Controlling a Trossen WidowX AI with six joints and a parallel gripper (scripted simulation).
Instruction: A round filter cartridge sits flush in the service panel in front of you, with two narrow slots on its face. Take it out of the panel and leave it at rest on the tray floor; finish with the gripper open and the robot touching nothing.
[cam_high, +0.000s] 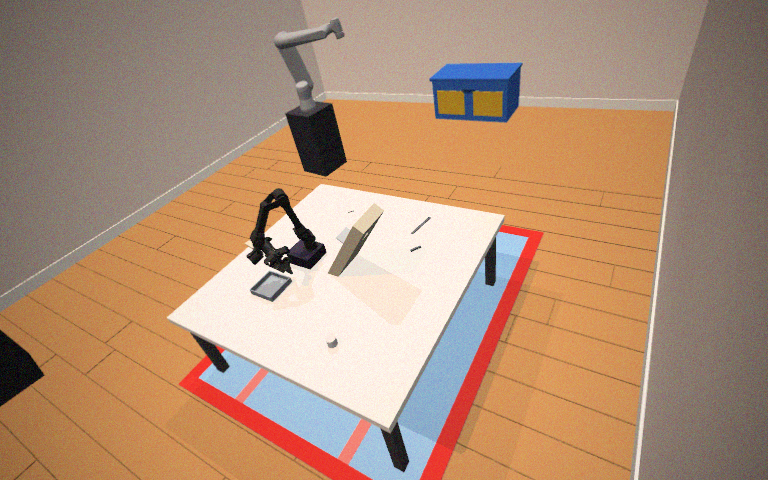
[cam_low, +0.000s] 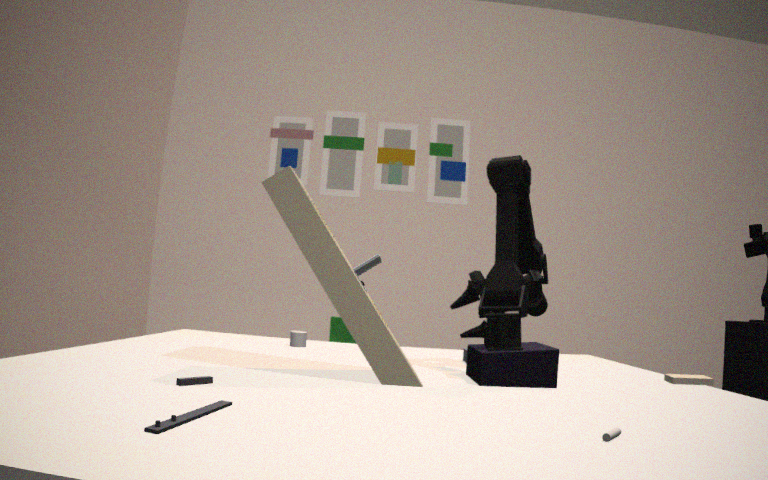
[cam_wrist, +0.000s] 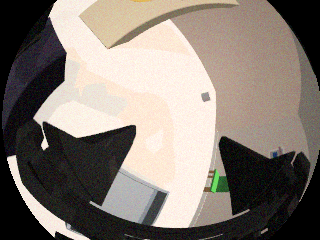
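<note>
My gripper tip is 28 cm short of the round filter cartridge, 27 cm to the right of it and 18 cm below it. Round my gripper tip: grey tray 11 cm behind, 9 cm below, 6 cm to the right; tan block 51 cm behind, 13 cm to the left, 10 cm below; dark block 52 cm to the left, 39 cm ahead, 10 cm below.
</note>
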